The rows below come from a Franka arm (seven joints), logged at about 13 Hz.
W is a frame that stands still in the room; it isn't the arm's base.
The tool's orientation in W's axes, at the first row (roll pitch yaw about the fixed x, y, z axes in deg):
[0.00, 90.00, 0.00]
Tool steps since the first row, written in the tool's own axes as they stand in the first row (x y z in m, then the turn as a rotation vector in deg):
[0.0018, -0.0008, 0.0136, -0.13, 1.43, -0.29]
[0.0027, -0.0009, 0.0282, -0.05, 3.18, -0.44]
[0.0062, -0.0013, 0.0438, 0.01, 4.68, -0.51]
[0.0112, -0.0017, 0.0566, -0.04, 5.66, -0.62]
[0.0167, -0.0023, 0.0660, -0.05, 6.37, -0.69]
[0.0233, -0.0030, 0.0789, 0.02, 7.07, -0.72]
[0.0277, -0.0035, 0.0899, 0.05, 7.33, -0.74]
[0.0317, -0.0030, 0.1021, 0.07, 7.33, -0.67]
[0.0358, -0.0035, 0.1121, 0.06, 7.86, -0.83]
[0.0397, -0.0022, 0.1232, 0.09, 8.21, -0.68]
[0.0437, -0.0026, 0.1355, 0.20, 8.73, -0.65]
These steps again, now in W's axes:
[0.0136, -0.0008, -0.0018, -0.29, 1.43, 0.13]
[0.0282, -0.0009, -0.0027, -0.44, 3.18, 0.05]
[0.0438, -0.0013, -0.0062, -0.51, 4.68, -0.01]
[0.0566, -0.0017, -0.0112, -0.62, 5.66, 0.04]
[0.0660, -0.0023, -0.0167, -0.69, 6.37, 0.05]
[0.0789, -0.0030, -0.0233, -0.72, 7.07, -0.02]
[0.0899, -0.0035, -0.0277, -0.74, 7.33, -0.05]
[0.1021, -0.0030, -0.0317, -0.67, 7.33, -0.07]
[0.1121, -0.0035, -0.0358, -0.83, 7.86, -0.06]
[0.1232, -0.0022, -0.0397, -0.68, 8.21, -0.09]
[0.1355, -0.0026, -0.0437, -0.65, 8.73, -0.20]

